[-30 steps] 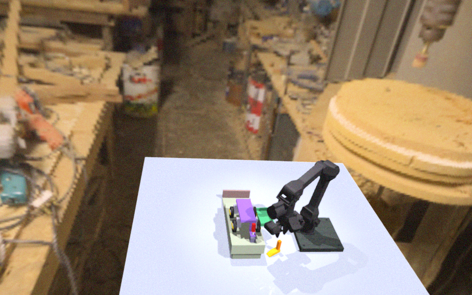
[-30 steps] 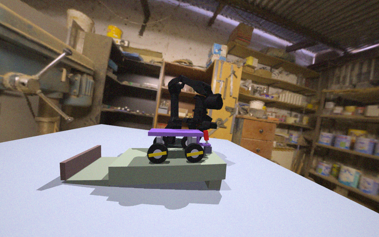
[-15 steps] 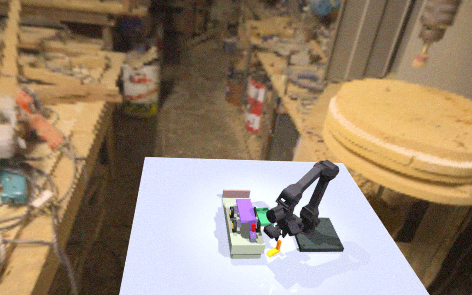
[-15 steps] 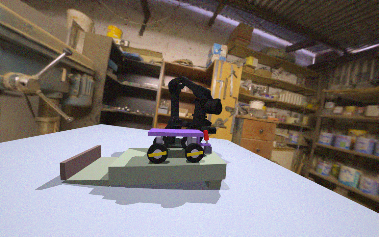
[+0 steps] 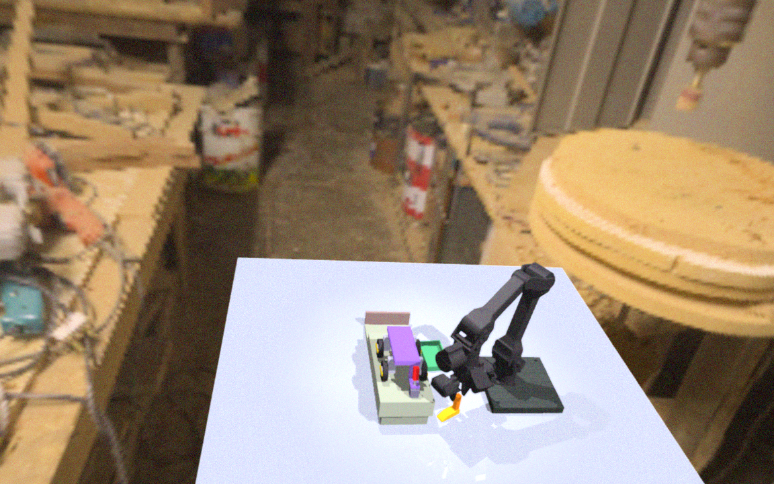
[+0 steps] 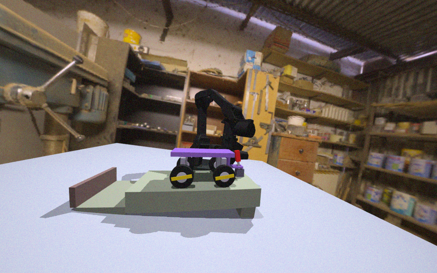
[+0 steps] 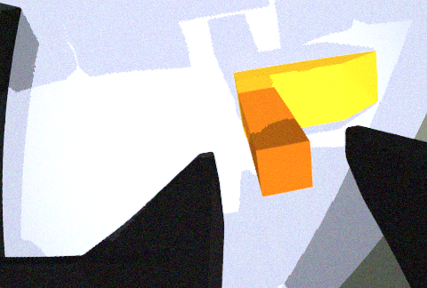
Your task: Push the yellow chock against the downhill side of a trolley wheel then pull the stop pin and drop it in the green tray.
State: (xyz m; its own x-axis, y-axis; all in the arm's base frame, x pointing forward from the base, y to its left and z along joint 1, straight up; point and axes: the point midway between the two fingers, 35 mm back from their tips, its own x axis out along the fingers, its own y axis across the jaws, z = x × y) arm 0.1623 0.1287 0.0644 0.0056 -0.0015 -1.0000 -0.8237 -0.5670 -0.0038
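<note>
Now: the yellow chock 30 mm below my gripper tip, 20 mm ahead of it and 10 mm to the left of it. The rest, counted from my gripper tip: purple trolley: 160 mm ahead, 90 mm to the right, 60 mm above; red-headed stop pin: 130 mm ahead, 70 mm above, 20 mm to the left; grey-green ramp: 160 mm ahead, 100 mm to the right, 10 mm below.
</note>
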